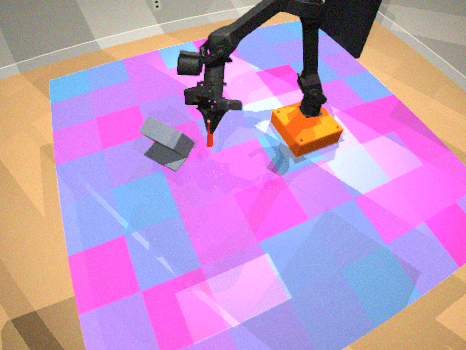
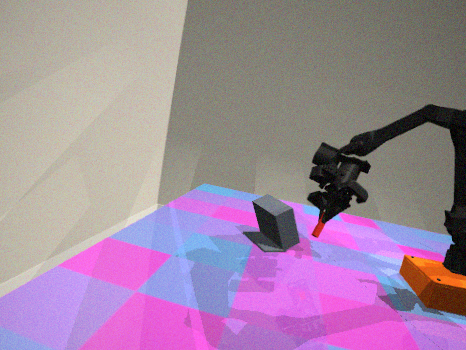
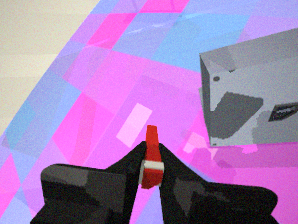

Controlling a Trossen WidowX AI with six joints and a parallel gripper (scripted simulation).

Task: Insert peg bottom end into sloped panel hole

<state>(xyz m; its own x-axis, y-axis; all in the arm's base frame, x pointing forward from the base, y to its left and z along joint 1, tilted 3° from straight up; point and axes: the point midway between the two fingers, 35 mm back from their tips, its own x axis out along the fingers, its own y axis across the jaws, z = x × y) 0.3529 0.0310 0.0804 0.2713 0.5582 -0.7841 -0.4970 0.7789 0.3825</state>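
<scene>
The grey sloped panel lies 12 cm ahead of my gripper tip, 6 cm to the right of it and 4 cm below it. Also, from my gripper tip: red peg: 1 cm to the right, 1 cm above.
</scene>
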